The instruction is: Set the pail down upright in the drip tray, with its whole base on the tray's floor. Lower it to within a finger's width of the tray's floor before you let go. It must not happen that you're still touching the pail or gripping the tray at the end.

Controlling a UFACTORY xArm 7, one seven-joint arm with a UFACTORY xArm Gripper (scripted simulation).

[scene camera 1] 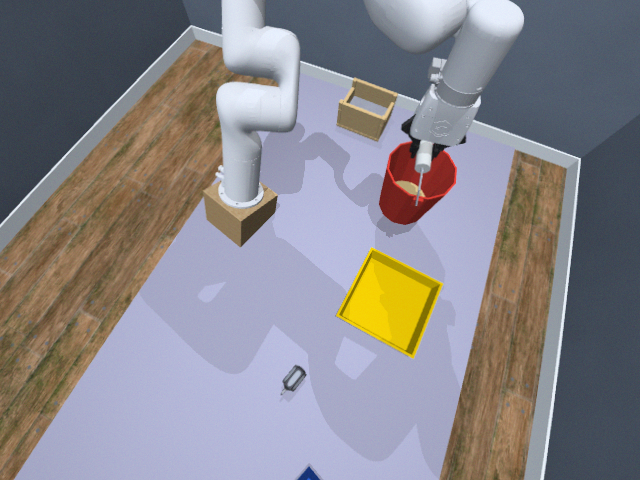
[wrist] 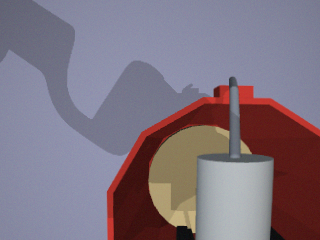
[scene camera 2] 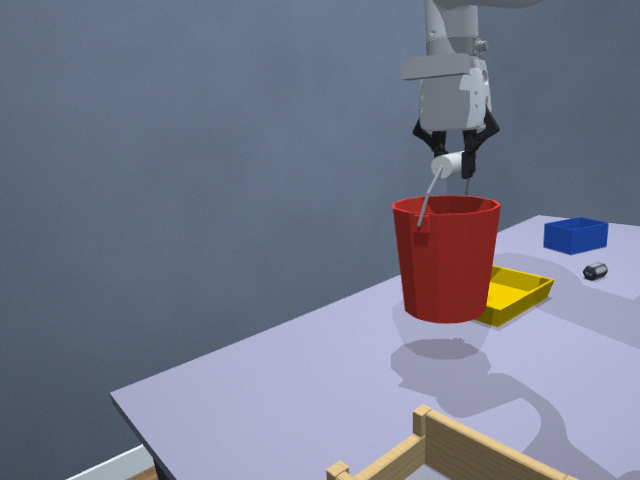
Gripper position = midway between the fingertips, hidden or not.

In view: my gripper (scene camera 2: 454, 177), a yellow drip tray (scene camera 1: 391, 301), a blue box (scene camera 2: 572, 236), a wooden crate (scene camera 1: 363, 111) and a red pail (scene camera 2: 445, 264).
The yellow drip tray also shows in scene camera 2 (scene camera 2: 506, 285). The red pail shows as well in scene camera 1 (scene camera 1: 396, 204) and in the wrist view (wrist: 156, 185). The wrist view misses the yellow drip tray: it is out of frame. The wrist view misses the blue box: it is out of frame.
